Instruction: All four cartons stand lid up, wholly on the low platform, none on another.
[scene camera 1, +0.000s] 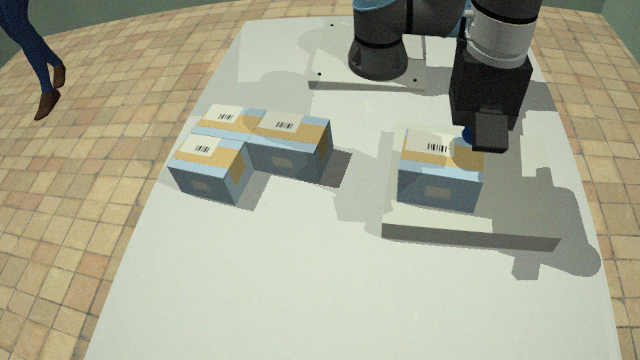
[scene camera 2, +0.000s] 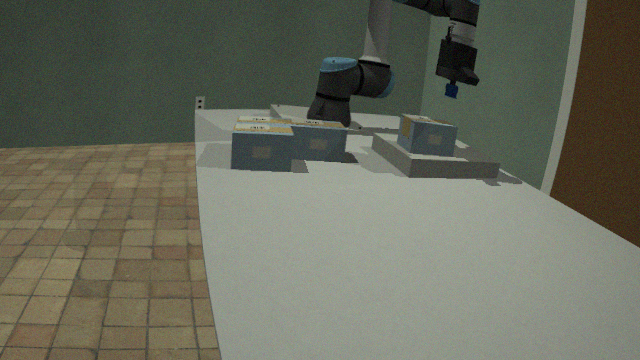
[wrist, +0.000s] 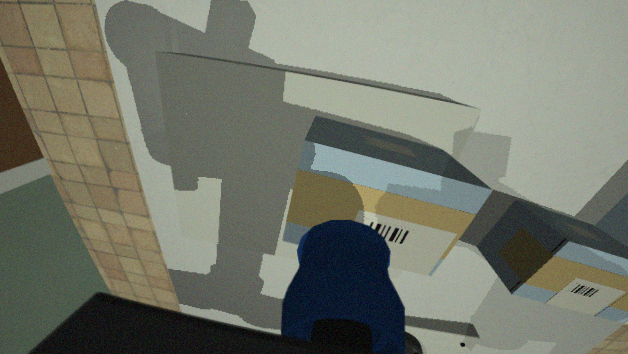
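Seen in the pictures: hand, its tool point: (scene camera 2: 450, 96) (wrist: 342, 258); arm's base, origin of its link: (scene camera 1: 378, 62) (scene camera 2: 328, 120).
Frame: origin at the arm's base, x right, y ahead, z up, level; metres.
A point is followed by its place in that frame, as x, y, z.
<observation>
One carton (scene camera 1: 437, 189) {-0.119, 0.452, 0.074} (scene camera 2: 433, 140) {-0.117, 0.452, 0.064} (wrist: 378, 176) {-0.135, 0.442, 0.108} stands lid up on the left part of the low platform (scene camera 1: 436, 232) {-0.125, 0.493, 0.011} (scene camera 2: 452, 169) {-0.167, 0.495, 0.000} (wrist: 370, 94) {-0.139, 0.487, 0.024}. Three others stand lid up on the table, close together: a front one (scene camera 1: 202, 177) {0.298, 0.431, 0.048} (scene camera 2: 262, 150) {0.313, 0.429, 0.022}, a back left one (scene camera 1: 216, 125) {0.309, 0.305, 0.060} (scene camera 2: 260, 120) {0.296, 0.293, 0.060} and a right one (scene camera 1: 287, 160) {0.150, 0.365, 0.027} (scene camera 2: 320, 143) {0.157, 0.363, 0.021} (wrist: 542, 262) {0.088, 0.339, 0.057}. Part of the front one also shows at the right edge of the wrist view. My blue suction cup (scene camera 1: 467, 135) (scene camera 2: 451, 91) (wrist: 344, 260) is off and hangs apart above the platform carton. The black tool head partly hides it in scene camera 1.
The robot's base (scene camera 1: 378, 60) {-0.005, 0.067, 0.051} (scene camera 2: 329, 107) {0.025, 0.059, 0.058} stands behind the cartons on a base plate (scene camera 1: 330, 80) {0.110, 0.082, 0.000}. The table's (scene camera 1: 300, 290) {0.090, 0.599, -0.024} (scene camera 2: 350, 250) {0.249, 0.780, -0.024} right edge runs near the platform. The platform's right part lies in the arm's shadow. A person's legs (scene camera 1: 37, 60) show beyond the table on the left.
</observation>
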